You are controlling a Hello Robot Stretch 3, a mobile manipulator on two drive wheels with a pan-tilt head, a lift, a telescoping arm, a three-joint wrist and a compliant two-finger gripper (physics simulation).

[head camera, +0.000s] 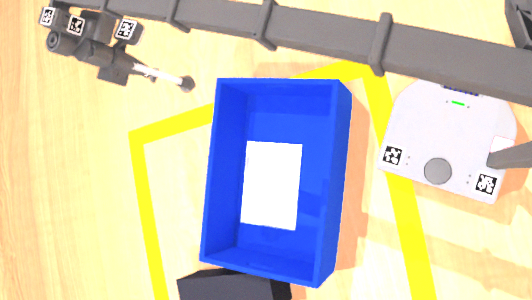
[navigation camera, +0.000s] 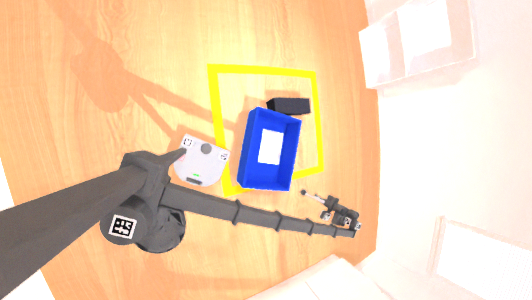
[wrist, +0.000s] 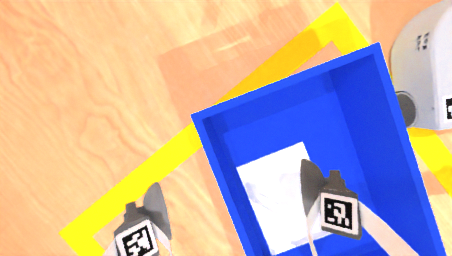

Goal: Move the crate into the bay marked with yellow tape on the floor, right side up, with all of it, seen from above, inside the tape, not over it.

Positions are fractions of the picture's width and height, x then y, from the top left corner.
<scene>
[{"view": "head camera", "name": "my gripper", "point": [0.33,0.27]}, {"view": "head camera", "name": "blue crate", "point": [0.59,0.38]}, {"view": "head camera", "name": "white sheet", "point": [0.51,0.57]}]
</scene>
